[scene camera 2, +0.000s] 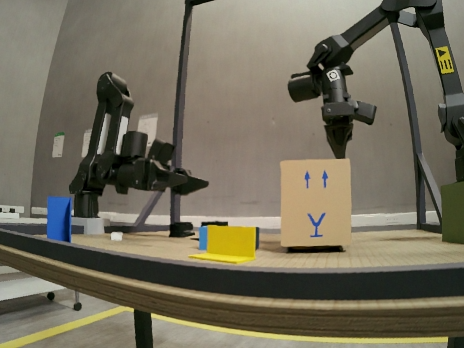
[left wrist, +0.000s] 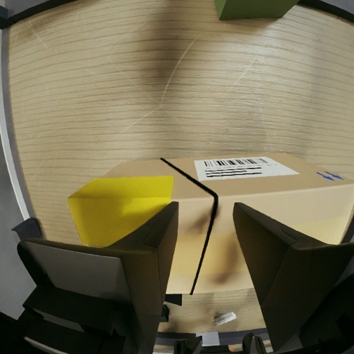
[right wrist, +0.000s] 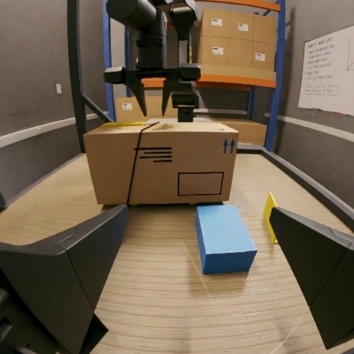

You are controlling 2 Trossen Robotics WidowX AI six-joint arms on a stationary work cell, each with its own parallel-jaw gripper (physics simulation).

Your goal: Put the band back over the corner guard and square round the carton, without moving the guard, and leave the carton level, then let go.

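Frame: origin at the left arm's base, x ahead, y left, z up, level; millimetres.
Where they show: right gripper, between the fingertips: (scene camera 2: pixel 198 181); right arm's base, origin of its link: (scene camera 2: pixel 85 217).
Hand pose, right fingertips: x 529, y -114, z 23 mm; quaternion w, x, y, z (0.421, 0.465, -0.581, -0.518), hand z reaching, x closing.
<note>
After its pixels a point has its place.
A tan carton (scene camera 2: pixel 295 200) @[y 5, x 344, z -21 mm] (left wrist: pixel 290 215) (right wrist: pixel 200 160) stands upright and looks level. The yellow corner guard (left wrist: pixel 125 188) (right wrist: pixel 122 123) lies over one upper long edge. The thin black band (left wrist: pixel 216 200) (right wrist: pixel 134 165) runs round the carton at a slant, beside the guard at that edge and apart from it. My left gripper (scene camera 2: pixel 341 156) @[y -124, x 239, z 55 mm] (left wrist: pixel 205 208) (right wrist: pixel 154 115) points down above the carton, partly open and empty; its fingers appear on either side of the band in the left wrist view. My right gripper (scene camera 2: pixel 197 183) @[y -114, x 529, z 23 mm] (right wrist: pixel 201 213) is wide open and empty, away from the carton. The carton's underside is hidden.
A light blue block (right wrist: pixel 225 235) and a yellow angle piece (scene camera 2: pixel 232 240) @[y 51, x 433, z -79 mm] (right wrist: pixel 270 217) stand near the carton. A dark blue piece (scene camera 2: pixel 59 219) @[y 57, x 744, z -64 mm] stands at the left in the scene view. A green block (scene camera 2: pixel 457 212) @[y 4, x 50, z -51 mm] (left wrist: pixel 255 7) and a small white piece (scene camera 2: pixel 116 236) @[y -80, x 701, z -96 mm] (left wrist: pixel 225 318) also show.
</note>
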